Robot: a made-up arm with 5 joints. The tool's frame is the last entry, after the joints.
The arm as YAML. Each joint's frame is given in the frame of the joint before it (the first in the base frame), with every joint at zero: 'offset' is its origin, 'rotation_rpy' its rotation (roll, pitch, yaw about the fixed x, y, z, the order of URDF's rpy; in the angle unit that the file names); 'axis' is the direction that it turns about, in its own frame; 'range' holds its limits. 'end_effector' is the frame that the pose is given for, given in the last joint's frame.
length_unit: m
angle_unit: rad
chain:
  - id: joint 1
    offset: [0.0, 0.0, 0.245]
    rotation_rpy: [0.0, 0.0, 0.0]
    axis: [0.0, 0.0, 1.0]
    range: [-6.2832, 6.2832]
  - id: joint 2
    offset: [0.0, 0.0, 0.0]
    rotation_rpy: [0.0, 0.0, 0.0]
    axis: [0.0, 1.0, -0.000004]
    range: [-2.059, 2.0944]
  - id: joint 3
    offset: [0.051, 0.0, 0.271]
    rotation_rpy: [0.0, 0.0, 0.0]
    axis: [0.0, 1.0, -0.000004]
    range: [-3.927, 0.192]
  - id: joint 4
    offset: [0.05, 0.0, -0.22]
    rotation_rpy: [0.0, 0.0, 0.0]
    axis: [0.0, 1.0, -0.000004]
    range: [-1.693, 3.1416]
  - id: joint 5
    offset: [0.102, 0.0, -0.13]
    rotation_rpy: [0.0, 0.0, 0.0]
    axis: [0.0, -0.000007, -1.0]
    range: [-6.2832, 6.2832]
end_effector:
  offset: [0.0, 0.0, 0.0]
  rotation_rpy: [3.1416, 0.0, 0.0]
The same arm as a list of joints. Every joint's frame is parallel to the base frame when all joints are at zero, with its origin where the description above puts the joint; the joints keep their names.
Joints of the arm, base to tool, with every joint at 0 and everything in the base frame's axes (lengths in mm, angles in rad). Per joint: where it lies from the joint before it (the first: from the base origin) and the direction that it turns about. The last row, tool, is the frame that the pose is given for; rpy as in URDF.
joint 1: axis 0 0 1 origin 0.0 0.0 245.0
joint 2: axis 0 1 0 origin 0.0 0.0 0.0
joint 3: axis 0 1 0 origin 51.0 0.0 271.0
joint 4: axis 0 1 0 origin 50.0 0.0 -220.0
joint 5: axis 0 0 -1 origin 102.0 0.0 -130.0
tool: origin 0.0 0.0 0.0 rpy -3.1416 0.0000 0.0000
Joint limits (rad, base to tool): -6.2832..6.2832 -2.0590..2.0944 -3.9270..0.1920 -1.6930..3.1416 -6.2832..6.2832

